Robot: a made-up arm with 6 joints. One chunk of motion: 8 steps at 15 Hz.
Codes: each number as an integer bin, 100 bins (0 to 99) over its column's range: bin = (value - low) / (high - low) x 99, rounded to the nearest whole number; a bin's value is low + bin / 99 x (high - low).
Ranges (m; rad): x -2..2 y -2..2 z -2..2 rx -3.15..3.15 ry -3.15..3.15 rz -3.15..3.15
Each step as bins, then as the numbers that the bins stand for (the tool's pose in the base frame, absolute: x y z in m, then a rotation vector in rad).
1 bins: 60 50 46 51 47 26
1 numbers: 0.4242 0.0202 -0.1414 0.0955 -0.1591 -1.4955
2 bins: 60 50 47 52 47 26
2 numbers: 0.4242 0.0202 -0.1010 0.1591 -0.1591 -1.4955
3 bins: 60 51 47 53 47 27
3 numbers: 0.4242 0.0606 -0.1010 0.2227 -0.1591 -1.4318
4 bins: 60 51 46 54 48 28
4 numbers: 0.4242 0.0606 -0.1414 0.2864 -0.0955 -1.3682
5 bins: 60 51 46 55 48 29
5 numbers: 0.4242 0.0606 -0.1414 0.3500 -0.0955 -1.3045
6 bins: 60 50 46 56 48 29
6 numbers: 0.4242 0.0202 -0.1414 0.4136 -0.0955 -1.3045
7 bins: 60 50 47 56 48 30
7 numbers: 0.4242 0.0202 -0.1010 0.4136 -0.0955 -1.2409
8 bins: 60 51 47 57 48 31
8 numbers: 0.4242 0.0606 -0.1010 0.4773 -0.0955 -1.1773
